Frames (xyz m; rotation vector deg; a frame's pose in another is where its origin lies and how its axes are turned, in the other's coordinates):
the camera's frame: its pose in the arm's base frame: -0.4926 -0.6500 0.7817 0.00 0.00 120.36
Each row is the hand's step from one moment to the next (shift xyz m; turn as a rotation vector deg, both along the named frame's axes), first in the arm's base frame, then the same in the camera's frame.
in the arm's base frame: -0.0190 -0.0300 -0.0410 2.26 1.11 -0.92
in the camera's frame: -0.0163 0.0316 -0.0410 -0.18 -2.51 -0.92
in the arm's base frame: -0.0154 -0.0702 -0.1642 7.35 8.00 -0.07
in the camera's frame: -0.0528 0.0488 -0.1642 3.19 -10.39 -0.07
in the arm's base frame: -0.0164 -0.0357 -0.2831 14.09 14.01 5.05
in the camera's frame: -0.0225 0.0322 -0.2831 4.97 -19.24 5.05
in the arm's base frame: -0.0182 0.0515 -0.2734 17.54 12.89 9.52
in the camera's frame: 0.0536 -0.0103 -0.2734 2.26 -21.65 9.52
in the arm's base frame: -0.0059 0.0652 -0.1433 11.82 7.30 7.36
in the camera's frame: 0.0592 -0.0279 -0.1433 0.32 -13.89 7.36
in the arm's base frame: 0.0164 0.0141 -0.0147 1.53 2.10 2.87
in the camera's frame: 0.0039 -0.0213 -0.0147 1.04 -2.38 2.87
